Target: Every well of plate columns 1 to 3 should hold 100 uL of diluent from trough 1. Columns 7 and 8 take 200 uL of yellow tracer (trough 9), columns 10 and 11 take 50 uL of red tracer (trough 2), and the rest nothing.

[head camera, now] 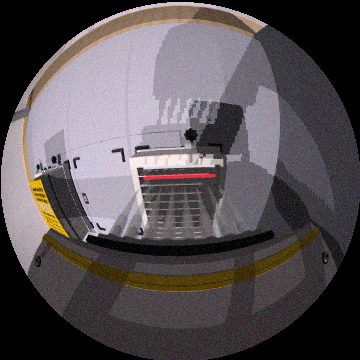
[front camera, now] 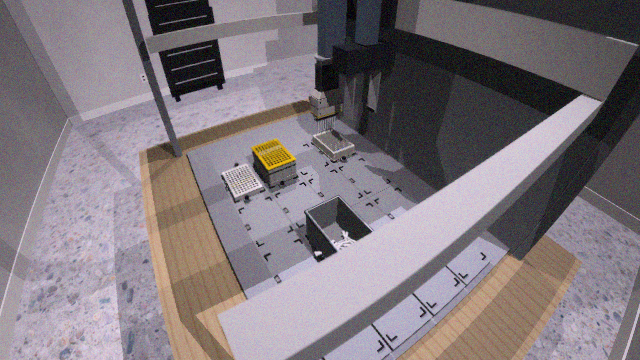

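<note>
The pipetting head [front camera: 322, 106] [head camera: 175, 307] hangs over the trough block [front camera: 324, 148] [head camera: 136, 167] at the deck's back. Pale, see-through tips [front camera: 326, 123] are on the head; no coloured liquid shows in them. Their ends are hard to make out, and I cannot tell which trough they are over. A red trough [head camera: 180, 176] shows near the block's far end in the head view; other strips look grey. The white well plate [front camera: 242, 181] stands at the left; its well contents are too small to tell. My parked plate gripper [front camera: 362, 112] hangs beside the head, its paddles apart with nothing between them.
A yellow tip rack [front camera: 274, 154] [head camera: 47, 212] stands tall between the plate and the trough block. A dark open waste bin [front camera: 320, 225] with white used tips inside stands nearer the front, partly behind the pale frame beam [front camera: 380, 250].
</note>
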